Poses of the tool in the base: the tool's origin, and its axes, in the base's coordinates. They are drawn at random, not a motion.
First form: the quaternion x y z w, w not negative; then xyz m.
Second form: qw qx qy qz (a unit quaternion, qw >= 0); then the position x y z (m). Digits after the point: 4 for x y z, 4 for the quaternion.
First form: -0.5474, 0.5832, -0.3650, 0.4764, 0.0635, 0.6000, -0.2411
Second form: 0.4764, -0.5474, 0.5832, -0.3650, 0.0635, 0.6000, -0.2411
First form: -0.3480, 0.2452, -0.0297, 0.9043, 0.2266, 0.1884, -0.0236
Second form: 0.9043, -0.3480, 0.2452, -0.0297, 0.2266, 0.1884, -0.0236
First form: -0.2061, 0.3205, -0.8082, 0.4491, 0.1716, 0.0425, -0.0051
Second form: 0.4491, -0.2061, 0.3205, -0.8082, 0.1716, 0.0425, -0.0051
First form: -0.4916, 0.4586, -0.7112, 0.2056, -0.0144, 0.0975, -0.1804
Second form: 0.2056, -0.4916, 0.4586, -0.7112, -0.0144, 0.0975, -0.1804
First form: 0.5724, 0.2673, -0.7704, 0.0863, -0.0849, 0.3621, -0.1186
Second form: 0.0863, 0.5724, 0.2673, -0.7704, -0.0849, 0.3621, -0.1186
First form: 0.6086, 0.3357, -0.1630, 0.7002, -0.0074, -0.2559, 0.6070
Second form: 0.7002, 0.6086, 0.3357, -0.1630, -0.0074, -0.2559, 0.6070
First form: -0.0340, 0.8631, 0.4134, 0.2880, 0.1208, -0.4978, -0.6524
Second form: 0.2880, -0.0340, 0.8631, 0.4134, 0.1208, -0.4978, -0.6524
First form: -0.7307, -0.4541, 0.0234, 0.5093, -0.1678, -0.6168, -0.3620
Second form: 0.5093, -0.7307, -0.4541, 0.0234, -0.1678, -0.6168, -0.3620
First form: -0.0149, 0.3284, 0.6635, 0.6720, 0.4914, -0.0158, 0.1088
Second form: 0.6720, -0.0149, 0.3284, 0.6635, 0.4914, -0.0158, 0.1088
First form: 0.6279, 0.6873, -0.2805, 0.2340, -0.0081, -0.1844, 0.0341
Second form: 0.2340, 0.6279, 0.6873, -0.2805, -0.0081, -0.1844, 0.0341
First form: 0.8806, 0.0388, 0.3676, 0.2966, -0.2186, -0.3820, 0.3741
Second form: 0.2966, 0.8806, 0.0388, 0.3676, -0.2186, -0.3820, 0.3741
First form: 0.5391, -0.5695, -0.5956, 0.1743, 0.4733, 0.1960, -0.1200
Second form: 0.1743, 0.5391, -0.5695, -0.5956, 0.4733, 0.1960, -0.1200
